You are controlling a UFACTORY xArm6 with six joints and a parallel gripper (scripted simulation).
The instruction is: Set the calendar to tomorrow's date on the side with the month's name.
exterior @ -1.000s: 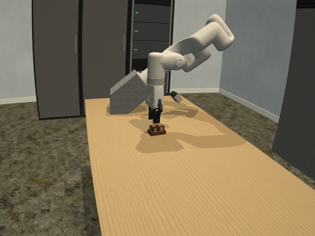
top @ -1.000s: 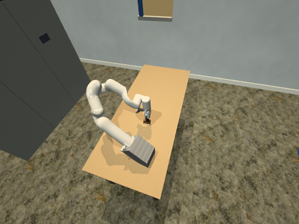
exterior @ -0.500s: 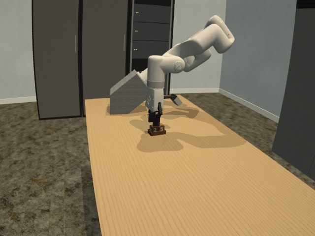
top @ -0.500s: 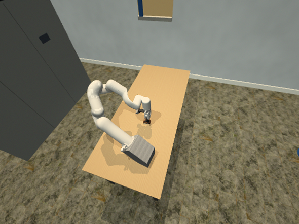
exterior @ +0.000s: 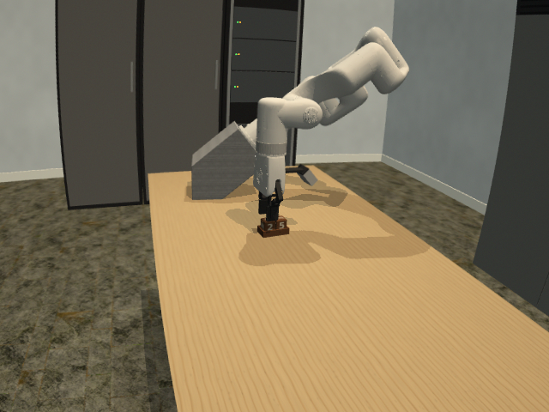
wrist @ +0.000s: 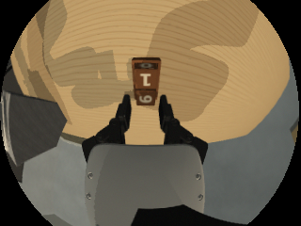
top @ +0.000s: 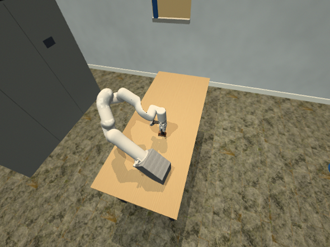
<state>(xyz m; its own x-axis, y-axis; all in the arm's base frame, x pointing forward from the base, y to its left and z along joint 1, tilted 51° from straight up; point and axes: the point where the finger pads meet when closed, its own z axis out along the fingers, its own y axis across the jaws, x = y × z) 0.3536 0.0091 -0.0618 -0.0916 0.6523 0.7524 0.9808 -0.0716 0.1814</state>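
My gripper is now 60 mm above the brown calendar tray and 20 mm to the right of it.
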